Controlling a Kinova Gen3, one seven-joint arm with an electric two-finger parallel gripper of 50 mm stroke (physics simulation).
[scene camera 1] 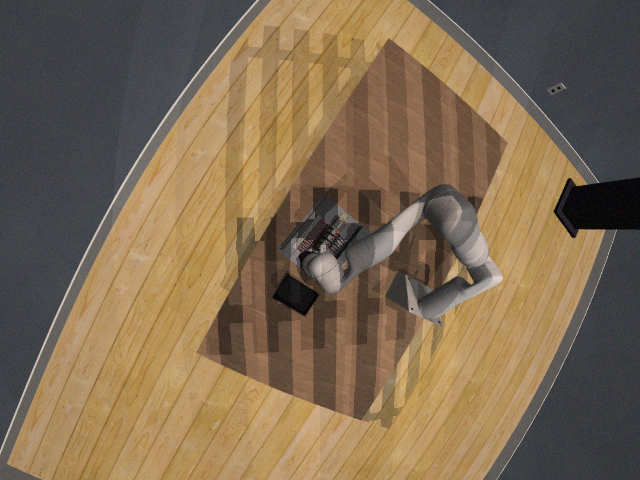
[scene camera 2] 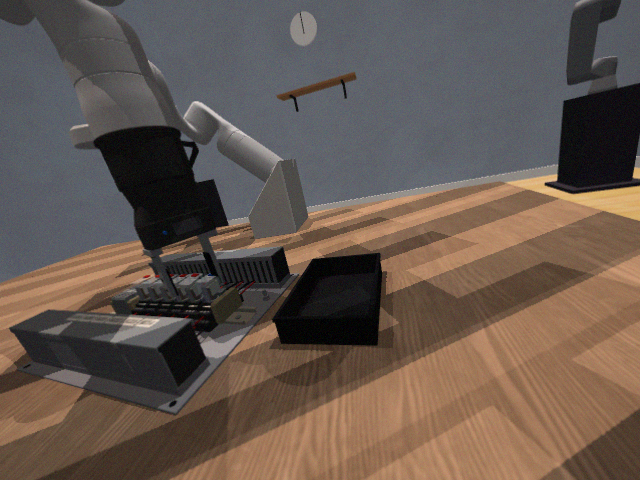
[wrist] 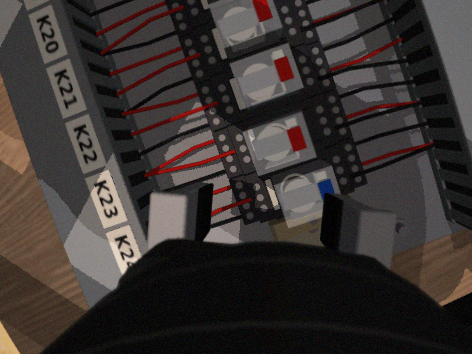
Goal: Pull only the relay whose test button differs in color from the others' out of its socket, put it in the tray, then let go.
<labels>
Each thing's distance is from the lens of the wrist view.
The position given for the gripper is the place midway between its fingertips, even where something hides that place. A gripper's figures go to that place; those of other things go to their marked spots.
gripper [wrist: 266,212]: 19 cm
red-button relay [wrist: 285,140]: 19 cm
red-button relay [wrist: 272,75]: 19 cm
grey panel plate [wrist: 408,187]: 27 cm
</labels>
